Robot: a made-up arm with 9 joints. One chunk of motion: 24 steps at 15 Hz.
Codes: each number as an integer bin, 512 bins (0 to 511) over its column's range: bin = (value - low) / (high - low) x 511, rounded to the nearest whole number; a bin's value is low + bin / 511 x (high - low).
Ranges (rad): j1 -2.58..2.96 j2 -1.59..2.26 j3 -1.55..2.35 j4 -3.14..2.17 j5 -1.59..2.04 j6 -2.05..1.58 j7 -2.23..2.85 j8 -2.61..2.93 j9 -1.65..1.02
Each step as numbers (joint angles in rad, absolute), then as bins.
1 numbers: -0.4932 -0.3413 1.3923 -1.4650 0.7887 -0.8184 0.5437 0.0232 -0.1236
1 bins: 192 166 386 161 335 173 279 243 292
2 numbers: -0.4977 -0.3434 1.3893 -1.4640 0.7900 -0.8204 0.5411 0.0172 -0.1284
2 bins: 192 165 385 161 335 173 279 242 291
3 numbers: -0.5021 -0.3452 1.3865 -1.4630 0.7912 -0.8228 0.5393 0.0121 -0.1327
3 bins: 192 165 385 161 335 173 279 242 290
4 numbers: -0.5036 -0.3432 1.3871 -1.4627 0.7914 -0.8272 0.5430 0.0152 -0.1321
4 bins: 192 165 385 161 335 172 279 242 291
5 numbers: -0.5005 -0.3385 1.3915 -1.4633 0.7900 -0.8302 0.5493 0.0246 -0.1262
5 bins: 192 166 385 161 335 172 280 243 292
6 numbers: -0.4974 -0.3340 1.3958 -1.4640 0.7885 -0.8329 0.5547 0.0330 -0.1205
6 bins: 192 167 386 161 335 171 280 244 293
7 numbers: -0.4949 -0.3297 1.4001 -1.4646 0.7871 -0.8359 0.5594 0.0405 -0.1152
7 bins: 192 167 387 161 335 171 281 244 294
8 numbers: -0.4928 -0.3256 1.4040 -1.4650 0.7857 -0.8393 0.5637 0.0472 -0.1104
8 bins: 193 168 387 161 334 170 281 245 295
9 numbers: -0.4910 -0.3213 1.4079 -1.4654 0.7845 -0.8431 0.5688 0.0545 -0.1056
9 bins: 193 168 388 161 334 170 282 246 296
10 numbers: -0.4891 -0.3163 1.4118 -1.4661 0.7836 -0.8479 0.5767 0.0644 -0.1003
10 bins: 193 169 388 161 334 169 282 247 297
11 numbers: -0.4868 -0.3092 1.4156 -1.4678 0.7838 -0.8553 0.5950 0.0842 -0.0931
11 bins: 193 170 389 161 334 168 284 249 298
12 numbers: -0.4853 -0.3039 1.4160 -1.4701 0.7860 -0.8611 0.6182 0.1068 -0.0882
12 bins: 193 171 389 161 334 167 287 251 299
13 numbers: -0.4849 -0.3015 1.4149 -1.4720 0.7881 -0.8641 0.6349 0.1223 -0.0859
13 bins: 193 171 388 161 335 167 288 252 299
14 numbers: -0.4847 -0.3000 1.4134 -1.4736 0.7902 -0.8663 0.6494 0.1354 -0.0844
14 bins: 193 171 388 160 335 167 290 253 300
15 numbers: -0.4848 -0.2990 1.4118 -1.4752 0.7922 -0.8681 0.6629 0.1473 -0.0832
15 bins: 193 171 388 160 335 166 291 254 300
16 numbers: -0.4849 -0.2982 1.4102 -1.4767 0.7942 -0.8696 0.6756 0.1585 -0.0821
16 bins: 193 171 388 160 336 166 292 255 300
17 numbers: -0.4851 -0.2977 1.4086 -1.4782 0.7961 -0.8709 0.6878 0.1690 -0.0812
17 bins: 193 172 388 160 336 166 294 256 300
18 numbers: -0.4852 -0.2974 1.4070 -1.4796 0.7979 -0.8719 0.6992 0.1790 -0.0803
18 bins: 193 172 387 160 336 166 295 257 300
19 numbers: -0.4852 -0.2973 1.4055 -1.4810 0.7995 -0.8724 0.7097 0.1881 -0.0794
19 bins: 193 172 387 160 336 166 296 258 301
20 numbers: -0.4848 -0.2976 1.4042 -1.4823 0.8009 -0.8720 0.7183 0.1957 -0.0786
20 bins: 193 172 387 160 337 166 297 259 301
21 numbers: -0.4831 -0.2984 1.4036 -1.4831 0.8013 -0.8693 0.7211 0.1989 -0.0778
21 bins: 193 171 387 159 337 166 297 259 301
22 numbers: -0.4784 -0.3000 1.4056 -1.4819 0.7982 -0.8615 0.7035 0.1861 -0.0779
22 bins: 194 171 387 160 336 167 295 258 301
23 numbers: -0.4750 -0.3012 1.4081 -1.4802 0.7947 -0.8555 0.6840 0.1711 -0.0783
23 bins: 194 171 388 160 336 168 293 257 301
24 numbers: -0.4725 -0.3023 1.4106 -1.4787 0.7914 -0.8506 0.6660 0.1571 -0.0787
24 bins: 194 171 388 160 335 169 291 255 301
